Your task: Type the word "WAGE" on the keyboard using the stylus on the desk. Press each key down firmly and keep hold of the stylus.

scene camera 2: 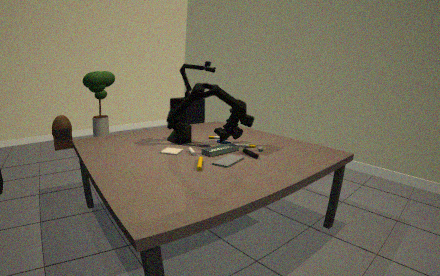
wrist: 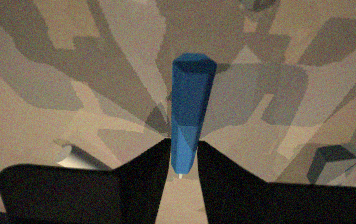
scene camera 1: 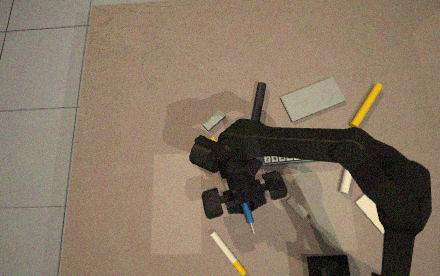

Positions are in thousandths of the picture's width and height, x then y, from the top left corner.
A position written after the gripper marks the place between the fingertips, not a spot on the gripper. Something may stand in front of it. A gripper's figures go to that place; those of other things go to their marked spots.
Labels:
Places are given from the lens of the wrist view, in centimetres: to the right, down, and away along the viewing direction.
gripper (wrist: 518,650): 0, 2, 11
blue stylus (wrist: 544,333): 1, -1, 6

